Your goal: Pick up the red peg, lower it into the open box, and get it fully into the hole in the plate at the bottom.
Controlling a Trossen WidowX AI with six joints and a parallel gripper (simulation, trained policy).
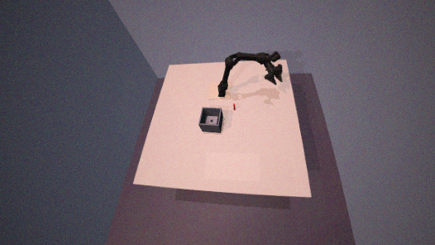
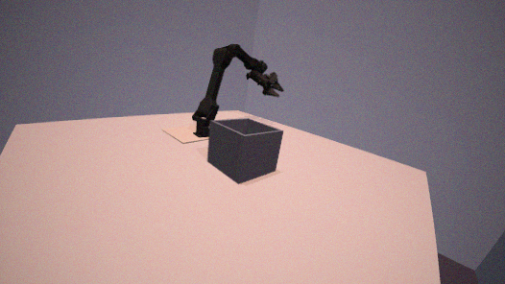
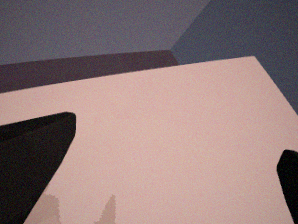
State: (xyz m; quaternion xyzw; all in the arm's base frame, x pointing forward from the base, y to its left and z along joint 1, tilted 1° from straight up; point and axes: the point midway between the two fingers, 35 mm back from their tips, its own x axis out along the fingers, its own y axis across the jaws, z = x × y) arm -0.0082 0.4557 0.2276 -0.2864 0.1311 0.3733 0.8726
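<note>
Now: the red peg 340 mm to the right of my gripper tip, 170 mm below it and 140 mm ahead of it. Also, from my gripper tip: pale plate (500 mm to the right, 310 mm ahead, 170 mm below).
</note>
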